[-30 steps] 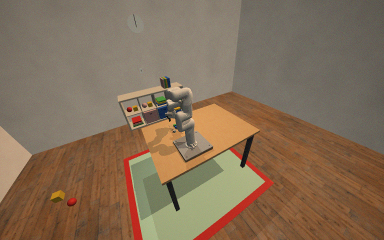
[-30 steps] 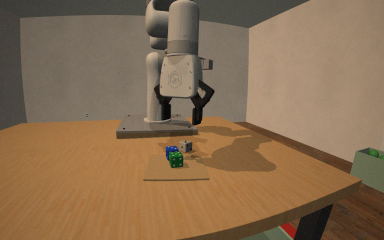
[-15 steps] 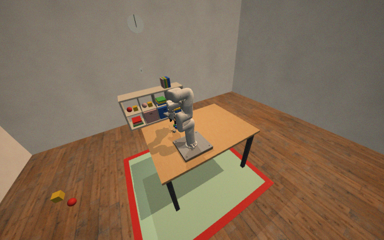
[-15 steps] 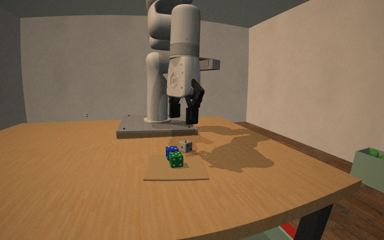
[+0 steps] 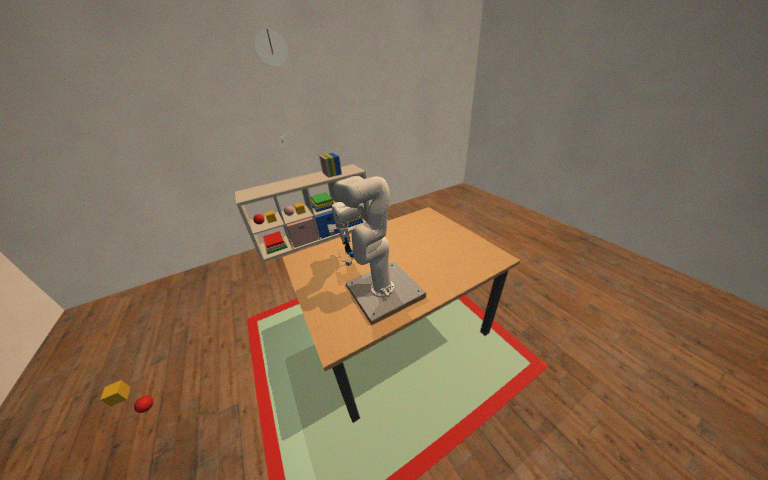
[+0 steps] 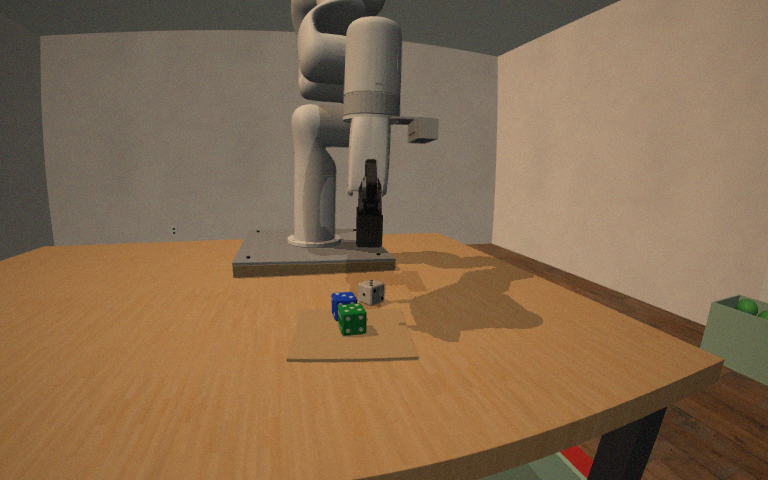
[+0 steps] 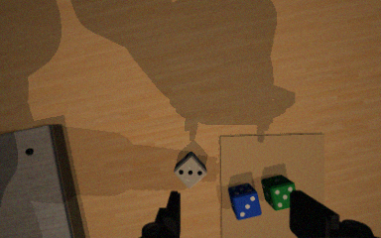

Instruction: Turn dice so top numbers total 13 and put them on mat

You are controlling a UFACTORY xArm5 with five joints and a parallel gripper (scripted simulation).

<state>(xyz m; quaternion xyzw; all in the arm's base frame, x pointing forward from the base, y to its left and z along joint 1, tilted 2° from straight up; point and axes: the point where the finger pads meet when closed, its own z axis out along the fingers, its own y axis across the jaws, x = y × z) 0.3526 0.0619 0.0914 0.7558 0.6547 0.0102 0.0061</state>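
The white die is 100 mm below my hand, 30 mm behind it and 10 mm to the left of it. The rest, counted from my hand: green die: 90 mm below, 70 mm ahead, 30 mm to the right; blue die: 90 mm below, 40 mm to the right, 30 mm ahead; tan mat: 110 mm below, 70 mm ahead, 30 mm to the right.
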